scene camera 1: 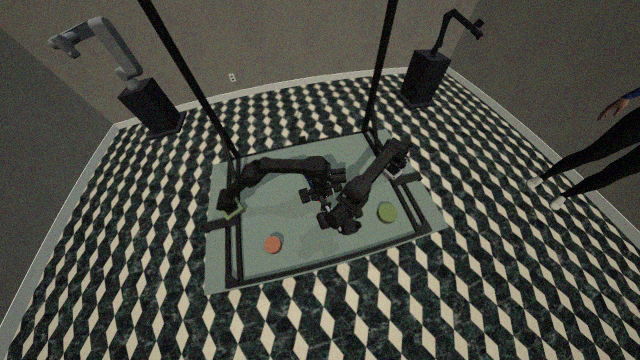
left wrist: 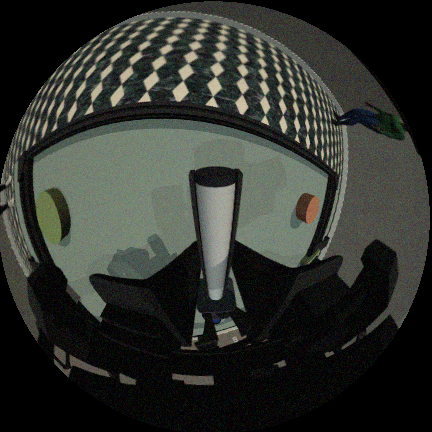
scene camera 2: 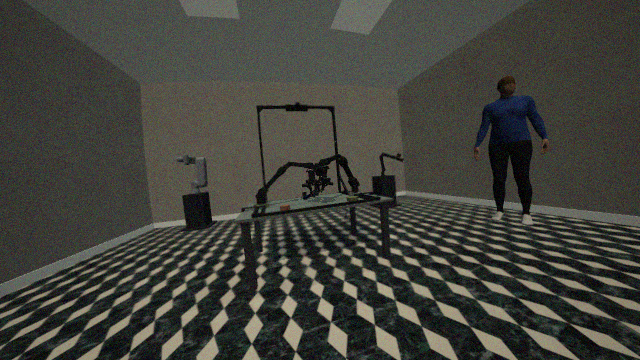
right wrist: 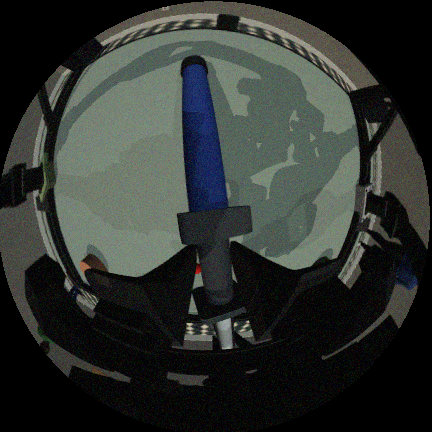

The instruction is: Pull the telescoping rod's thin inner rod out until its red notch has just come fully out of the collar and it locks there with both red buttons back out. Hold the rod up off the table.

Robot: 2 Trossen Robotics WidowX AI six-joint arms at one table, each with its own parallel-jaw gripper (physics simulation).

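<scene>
The telescoping rod is held off the table between my grippers. Its blue tube [right wrist: 204, 135] has a black end cap and meets a dark grey block-shaped collar [right wrist: 215, 225]. My right gripper [right wrist: 212, 246] [scene camera 1: 319, 196] is shut on the dark grey section just beyond that block. One red button [right wrist: 198, 269] shows beside it; the other is hidden. My left gripper [left wrist: 213, 244] [scene camera 1: 329, 207] is shut on the pale inner rod [left wrist: 216, 215], which ends in a black cap. A short pale stretch of inner rod also shows in the right wrist view [right wrist: 226, 334]. The red notch does not show in any view.
An orange disc [scene camera 1: 272, 244] [scene camera 2: 285, 207] [left wrist: 307, 208] and a green disc [scene camera 1: 387, 212] [scene camera 2: 352, 199] [left wrist: 50, 216] lie on the table on either side of the arms. A black frame [scene camera 1: 330, 257] edges the table, with tall posts [scene camera 1: 384, 50] at the back.
</scene>
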